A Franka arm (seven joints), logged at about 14 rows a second.
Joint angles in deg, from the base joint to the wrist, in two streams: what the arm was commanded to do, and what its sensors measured. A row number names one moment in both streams.
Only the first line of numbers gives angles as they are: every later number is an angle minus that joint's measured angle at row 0.
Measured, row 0:
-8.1 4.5 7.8 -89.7 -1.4 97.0 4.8
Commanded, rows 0 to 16:
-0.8 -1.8 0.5 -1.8 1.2 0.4 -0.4
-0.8 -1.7 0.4 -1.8 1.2 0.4 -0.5
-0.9 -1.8 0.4 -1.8 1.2 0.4 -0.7
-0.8 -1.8 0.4 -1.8 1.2 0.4 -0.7
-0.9 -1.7 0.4 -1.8 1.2 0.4 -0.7
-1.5 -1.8 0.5 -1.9 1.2 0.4 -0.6
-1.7 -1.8 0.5 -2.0 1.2 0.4 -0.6
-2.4 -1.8 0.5 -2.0 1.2 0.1 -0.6
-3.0 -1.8 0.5 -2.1 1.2 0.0 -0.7
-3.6 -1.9 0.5 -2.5 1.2 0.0 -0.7
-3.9 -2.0 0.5 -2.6 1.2 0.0 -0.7
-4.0 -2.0 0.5 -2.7 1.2 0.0 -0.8
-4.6 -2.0 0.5 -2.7 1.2 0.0 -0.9
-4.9 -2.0 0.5 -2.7 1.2 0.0 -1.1
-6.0 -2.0 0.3 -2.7 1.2 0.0 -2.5
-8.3 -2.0 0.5 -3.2 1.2 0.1 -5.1
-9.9 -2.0 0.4 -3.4 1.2 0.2 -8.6
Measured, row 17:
-6.1 0.0 -0.1 -0.8 0.0 0.0 -3.3
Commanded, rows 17 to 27:
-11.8 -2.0 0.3 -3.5 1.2 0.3 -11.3
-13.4 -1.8 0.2 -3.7 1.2 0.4 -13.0
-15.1 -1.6 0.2 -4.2 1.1 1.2 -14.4
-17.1 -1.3 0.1 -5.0 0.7 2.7 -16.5
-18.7 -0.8 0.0 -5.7 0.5 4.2 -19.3
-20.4 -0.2 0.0 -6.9 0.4 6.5 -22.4
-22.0 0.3 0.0 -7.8 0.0 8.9 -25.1
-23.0 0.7 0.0 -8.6 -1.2 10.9 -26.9
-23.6 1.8 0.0 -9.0 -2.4 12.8 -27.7
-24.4 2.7 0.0 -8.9 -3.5 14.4 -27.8
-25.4 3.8 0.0 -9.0 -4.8 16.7 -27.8
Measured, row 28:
-23.6 2.5 -0.9 -8.1 -2.6 12.7 -26.9
